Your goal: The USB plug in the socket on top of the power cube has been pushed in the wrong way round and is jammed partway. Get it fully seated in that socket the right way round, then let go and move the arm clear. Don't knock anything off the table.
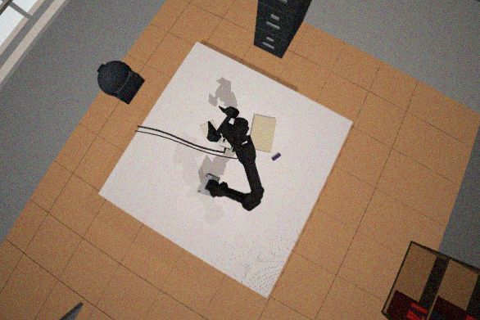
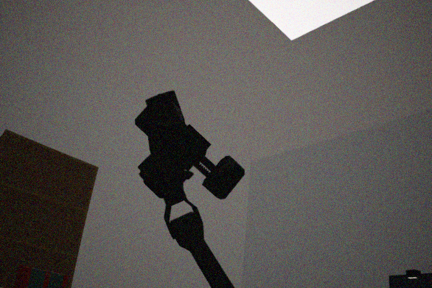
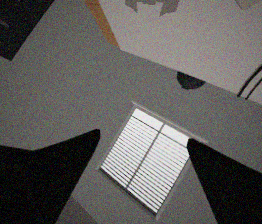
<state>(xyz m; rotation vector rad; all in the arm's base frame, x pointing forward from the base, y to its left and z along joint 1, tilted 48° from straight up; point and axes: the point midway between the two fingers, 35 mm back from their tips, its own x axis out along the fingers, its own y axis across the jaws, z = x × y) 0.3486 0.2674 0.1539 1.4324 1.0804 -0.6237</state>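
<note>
My gripper tip is now 310 mm above the USB plug, 60 mm past it and 50 mm to the left of it. Also, from my gripper tip: USB socket (330 mm below, 60 mm behind, 50 mm to the right); pale square sheet (400 mm below, 90 mm to the left, 20 mm behind); beige pad (390 mm below, 260 mm to the right, 90 mm ahead).
</note>
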